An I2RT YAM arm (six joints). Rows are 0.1 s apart.
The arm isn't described. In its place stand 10 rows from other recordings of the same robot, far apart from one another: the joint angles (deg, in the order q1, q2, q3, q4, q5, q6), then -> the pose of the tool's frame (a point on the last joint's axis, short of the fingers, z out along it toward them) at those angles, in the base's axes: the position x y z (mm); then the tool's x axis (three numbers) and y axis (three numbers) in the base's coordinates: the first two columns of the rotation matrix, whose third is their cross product.
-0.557 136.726 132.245 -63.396 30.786 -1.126 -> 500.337, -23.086, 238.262, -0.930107, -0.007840, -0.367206, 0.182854, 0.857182, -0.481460
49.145 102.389 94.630 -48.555 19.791 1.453 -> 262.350, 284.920, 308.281, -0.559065, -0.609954, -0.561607, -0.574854, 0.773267, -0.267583
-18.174 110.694 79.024 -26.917 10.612 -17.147 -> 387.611, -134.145, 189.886, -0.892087, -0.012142, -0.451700, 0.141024, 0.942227, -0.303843
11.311 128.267 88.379 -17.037 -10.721 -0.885 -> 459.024, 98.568, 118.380, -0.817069, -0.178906, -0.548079, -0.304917, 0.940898, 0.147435
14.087 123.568 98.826 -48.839 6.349 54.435 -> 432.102, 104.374, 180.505, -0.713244, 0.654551, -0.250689, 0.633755, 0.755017, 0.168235
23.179 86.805 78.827 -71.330 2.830 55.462 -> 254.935, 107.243, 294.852, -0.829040, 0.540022, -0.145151, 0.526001, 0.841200, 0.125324
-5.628 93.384 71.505 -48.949 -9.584 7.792 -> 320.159, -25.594, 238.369, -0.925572, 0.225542, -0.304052, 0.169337, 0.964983, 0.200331
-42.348 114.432 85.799 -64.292 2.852 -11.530 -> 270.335, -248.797, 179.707, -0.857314, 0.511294, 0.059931, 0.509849, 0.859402, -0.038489
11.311 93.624 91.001 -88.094 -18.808 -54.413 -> 275.084, 66.727, 318.008, -0.422822, -0.869630, -0.254882, -0.903116, 0.381136, 0.197778
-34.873 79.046 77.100 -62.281 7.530 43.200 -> 214.130, -154.916, 325.917, -0.118547, 0.909806, -0.397744, 0.953027, 0.216694, 0.211621
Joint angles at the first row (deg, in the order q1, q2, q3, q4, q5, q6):
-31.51 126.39 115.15 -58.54 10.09 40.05
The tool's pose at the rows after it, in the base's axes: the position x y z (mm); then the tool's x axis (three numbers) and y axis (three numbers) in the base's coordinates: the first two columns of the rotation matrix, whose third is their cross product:
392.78, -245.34, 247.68, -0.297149, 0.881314, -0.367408, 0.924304, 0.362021, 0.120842
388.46, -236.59, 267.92, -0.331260, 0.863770, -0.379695, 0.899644, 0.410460, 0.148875
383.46, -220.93, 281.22, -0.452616, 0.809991, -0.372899, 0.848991, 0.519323, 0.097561
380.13, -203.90, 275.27, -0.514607, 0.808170, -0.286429, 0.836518, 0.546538, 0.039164
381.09, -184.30, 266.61, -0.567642, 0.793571, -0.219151, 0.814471, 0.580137, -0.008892
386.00, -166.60, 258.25, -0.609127, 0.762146, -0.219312, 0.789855, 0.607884, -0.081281
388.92, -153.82, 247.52, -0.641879, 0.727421, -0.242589, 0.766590, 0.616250, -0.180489
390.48, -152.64, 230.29, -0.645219, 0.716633, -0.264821, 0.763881, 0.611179, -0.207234
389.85, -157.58, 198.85, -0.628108, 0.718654, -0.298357, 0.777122, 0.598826, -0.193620
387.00, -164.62, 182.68, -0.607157, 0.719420, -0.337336, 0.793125, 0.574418, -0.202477
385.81, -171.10, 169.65, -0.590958, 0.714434, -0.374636, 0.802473, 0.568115, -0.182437
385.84, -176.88, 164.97, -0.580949, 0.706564, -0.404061, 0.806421, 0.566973, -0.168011
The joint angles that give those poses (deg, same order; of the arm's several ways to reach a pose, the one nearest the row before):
-31.40 125.05 115.79 -59.26 7.73 37.08
-30.87 122.34 115.83 -60.14 6.02 35.07
-29.47 120.20 115.81 -63.68 5.91 29.02
-27.70 120.14 115.22 -69.41 6.13 28.62
-25.26 120.14 113.71 -72.73 6.59 28.60
-22.48 120.14 111.87 -72.90 10.28 28.62
-20.23 120.14 109.34 -71.94 16.08 28.64
-19.83 120.14 105.32 -67.53 18.15 28.62
-20.47 120.14 97.99 -58.11 18.50 28.58
-21.36 120.14 94.04 -52.40 20.25 28.58
-22.24 120.14 90.72 -46.33 20.29 27.81
-22.96 120.14 89.34 -42.68 20.29 26.87

